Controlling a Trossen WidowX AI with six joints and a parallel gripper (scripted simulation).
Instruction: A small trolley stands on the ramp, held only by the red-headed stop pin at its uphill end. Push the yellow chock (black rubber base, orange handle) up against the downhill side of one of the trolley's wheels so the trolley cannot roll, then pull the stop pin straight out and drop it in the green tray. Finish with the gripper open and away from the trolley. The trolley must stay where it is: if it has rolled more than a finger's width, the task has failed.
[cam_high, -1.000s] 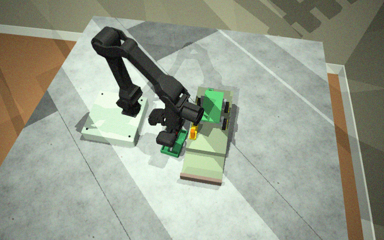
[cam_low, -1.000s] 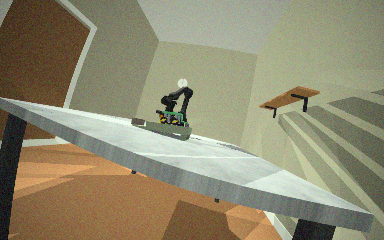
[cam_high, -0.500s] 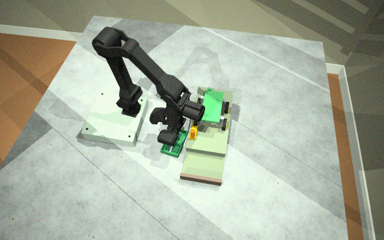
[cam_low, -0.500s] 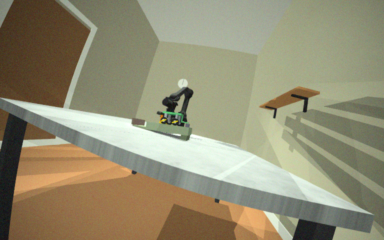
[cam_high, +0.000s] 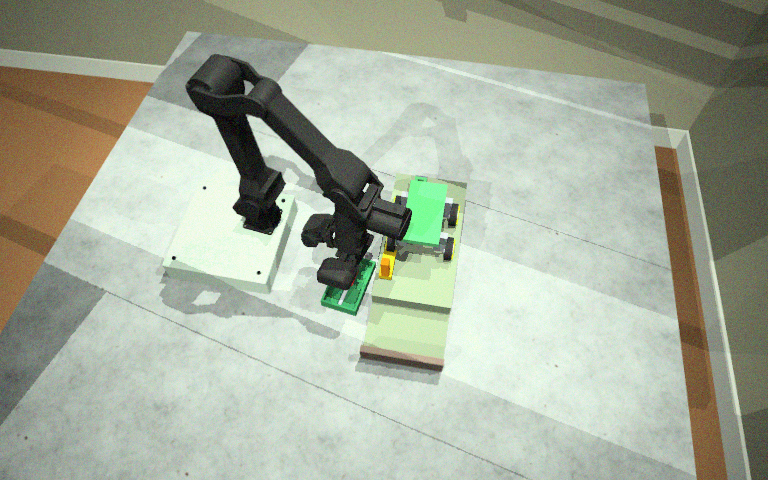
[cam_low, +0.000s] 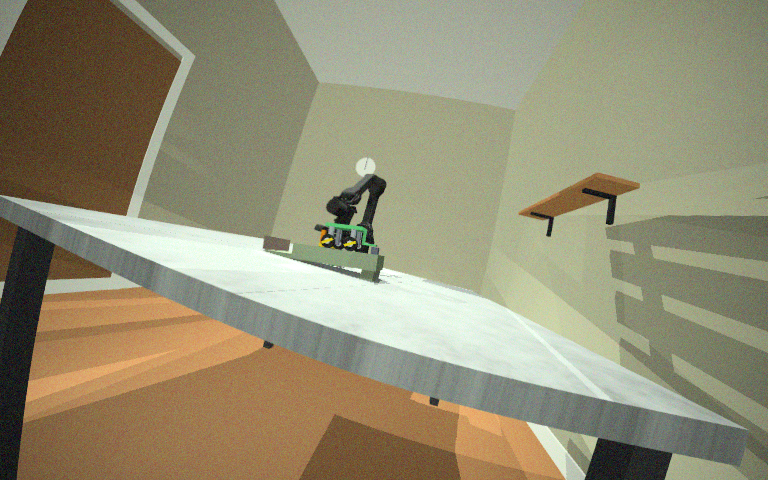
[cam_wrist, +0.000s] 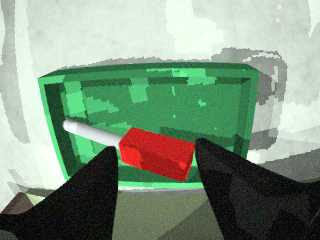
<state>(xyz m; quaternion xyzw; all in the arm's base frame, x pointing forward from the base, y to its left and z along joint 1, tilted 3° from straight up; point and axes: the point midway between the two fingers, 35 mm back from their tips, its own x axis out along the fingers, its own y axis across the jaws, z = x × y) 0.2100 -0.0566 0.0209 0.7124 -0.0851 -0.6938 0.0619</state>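
Right now the stop pin is 20 mm to the right of my gripper tip and 10 mm below it. The rest, counted from my gripper tip: brown stop block 140 mm to the right, 140 mm ahead; trolley 120 mm ahead, 110 mm to the left, 80 mm above; yellow chock 70 mm ahead, 50 mm above, 20 mm to the left.
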